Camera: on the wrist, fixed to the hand. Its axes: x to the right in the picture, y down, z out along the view.
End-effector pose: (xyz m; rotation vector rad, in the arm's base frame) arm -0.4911 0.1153 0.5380 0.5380 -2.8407 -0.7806
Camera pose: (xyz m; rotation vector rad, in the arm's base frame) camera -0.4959 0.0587 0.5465 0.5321 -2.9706 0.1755
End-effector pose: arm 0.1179 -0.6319 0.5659 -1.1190 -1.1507 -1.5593
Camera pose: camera 0.0691 -0.6594 0.5785 -0.6487 -1.4048 -1.0600
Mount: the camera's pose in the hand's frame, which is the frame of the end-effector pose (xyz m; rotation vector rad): 0.0262 -0.0394 -0.0325 0.6351 0.0817 0.0594
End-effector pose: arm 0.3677 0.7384 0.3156 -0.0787 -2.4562 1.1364
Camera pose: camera 0.3621 0.7414 0.3726 -0.0056 -1.9275 1.8382
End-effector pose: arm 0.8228 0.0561 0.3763 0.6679 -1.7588 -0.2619
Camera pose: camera 0.8610 0.0148 0.3875 1.0548 -1.7790 0.3806
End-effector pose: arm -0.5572 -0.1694 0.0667 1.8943 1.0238 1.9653
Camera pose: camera -0.6034 -0.1353 0.0656 -1.8357 -1.5295 -1.6168
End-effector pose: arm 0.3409 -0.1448 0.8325 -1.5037 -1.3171 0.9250
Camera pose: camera 0.3631 -0.1230 0.8807 -1.0696 -0.8088 1.1693
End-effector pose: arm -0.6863 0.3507 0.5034 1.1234 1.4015 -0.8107
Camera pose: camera -0.7325 0.3735 0.4780 1.6850 1.1940 -1.2235
